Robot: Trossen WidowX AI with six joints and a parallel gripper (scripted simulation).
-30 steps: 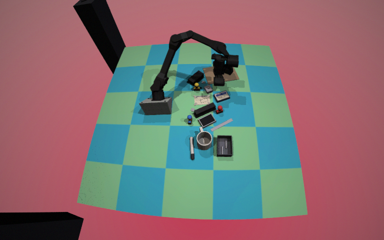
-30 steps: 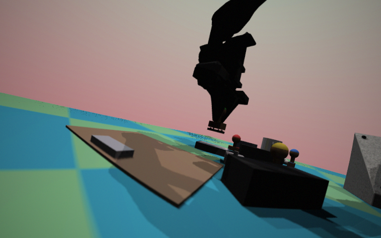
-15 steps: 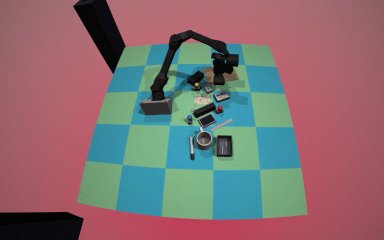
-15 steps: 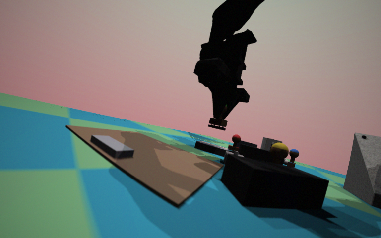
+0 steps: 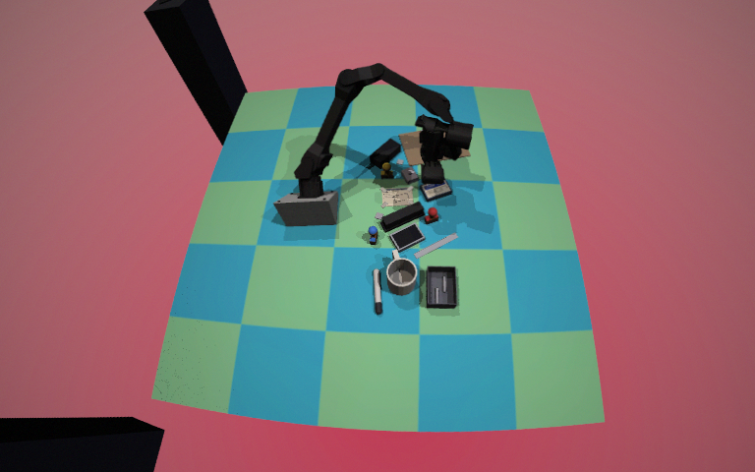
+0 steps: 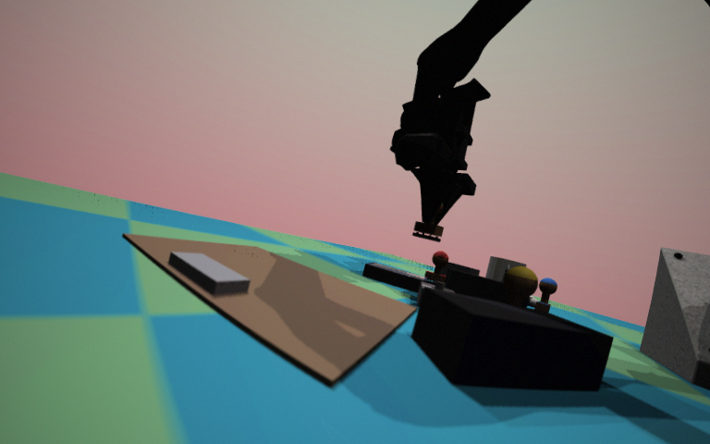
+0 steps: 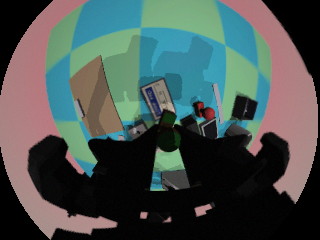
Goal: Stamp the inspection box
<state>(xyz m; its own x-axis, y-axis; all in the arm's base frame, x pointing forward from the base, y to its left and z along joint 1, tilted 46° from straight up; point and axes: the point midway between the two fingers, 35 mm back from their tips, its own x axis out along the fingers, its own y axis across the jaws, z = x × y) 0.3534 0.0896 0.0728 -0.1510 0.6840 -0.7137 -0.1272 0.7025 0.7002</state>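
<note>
My gripper tip is now 18 cm to the left of the black-framed ink pad, 9 cm above it and 5 cm past it. Also, from my gripper tip: blue-and-white tin (8 cm below, 3 cm ahead, 1 cm to the left); then grey cube (8 cm below, 7 cm behind, 5 cm to the left); then green stamp (right at my gripper tip).
</note>
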